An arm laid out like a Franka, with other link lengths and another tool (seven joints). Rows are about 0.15 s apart.
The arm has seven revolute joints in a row. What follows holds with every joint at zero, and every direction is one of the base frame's. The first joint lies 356.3 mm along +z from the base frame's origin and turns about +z. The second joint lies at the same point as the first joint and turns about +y. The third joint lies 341.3 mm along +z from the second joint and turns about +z. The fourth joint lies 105.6 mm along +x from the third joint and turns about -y. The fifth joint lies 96.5 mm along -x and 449.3 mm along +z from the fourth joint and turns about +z. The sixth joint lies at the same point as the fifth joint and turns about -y. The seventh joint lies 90.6 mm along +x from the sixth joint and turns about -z. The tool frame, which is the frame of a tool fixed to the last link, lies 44 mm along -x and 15 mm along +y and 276.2 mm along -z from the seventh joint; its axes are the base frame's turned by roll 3.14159, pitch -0.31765 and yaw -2.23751 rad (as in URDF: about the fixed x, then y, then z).
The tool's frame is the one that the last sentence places.
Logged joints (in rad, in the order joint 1, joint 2, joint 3, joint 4, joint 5, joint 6, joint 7), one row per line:
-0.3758 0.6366 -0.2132 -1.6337 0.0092 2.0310 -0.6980
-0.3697 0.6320 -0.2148 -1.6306 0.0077 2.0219 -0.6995
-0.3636 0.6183 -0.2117 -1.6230 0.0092 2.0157 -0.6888
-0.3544 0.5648 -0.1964 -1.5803 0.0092 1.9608 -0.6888
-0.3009 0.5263 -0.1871 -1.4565 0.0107 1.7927 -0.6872
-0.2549 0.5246 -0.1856 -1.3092 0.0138 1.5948 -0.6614
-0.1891 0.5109 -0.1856 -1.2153 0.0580 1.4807 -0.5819
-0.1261 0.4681 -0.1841 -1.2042 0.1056 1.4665 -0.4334
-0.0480 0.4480 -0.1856 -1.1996 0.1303 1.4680 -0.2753
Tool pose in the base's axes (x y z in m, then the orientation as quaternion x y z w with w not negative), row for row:
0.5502 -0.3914 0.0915 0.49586 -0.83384 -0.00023 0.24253
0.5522 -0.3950 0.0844 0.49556 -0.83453 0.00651 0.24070
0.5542 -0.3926 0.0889 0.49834 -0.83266 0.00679 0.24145
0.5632 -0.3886 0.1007 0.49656 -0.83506 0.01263 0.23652
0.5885 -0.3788 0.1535 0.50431 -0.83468 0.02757 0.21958
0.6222 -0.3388 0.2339 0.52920 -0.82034 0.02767 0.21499
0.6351 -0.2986 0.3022 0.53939 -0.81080 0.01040 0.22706
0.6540 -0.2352 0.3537 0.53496 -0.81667 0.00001 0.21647
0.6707 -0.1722 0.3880 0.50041 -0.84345 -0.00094 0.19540
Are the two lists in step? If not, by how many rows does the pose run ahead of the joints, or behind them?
The pose runs 1 row behind the joints: the pose in row i belongs to the joints in row i - 1.
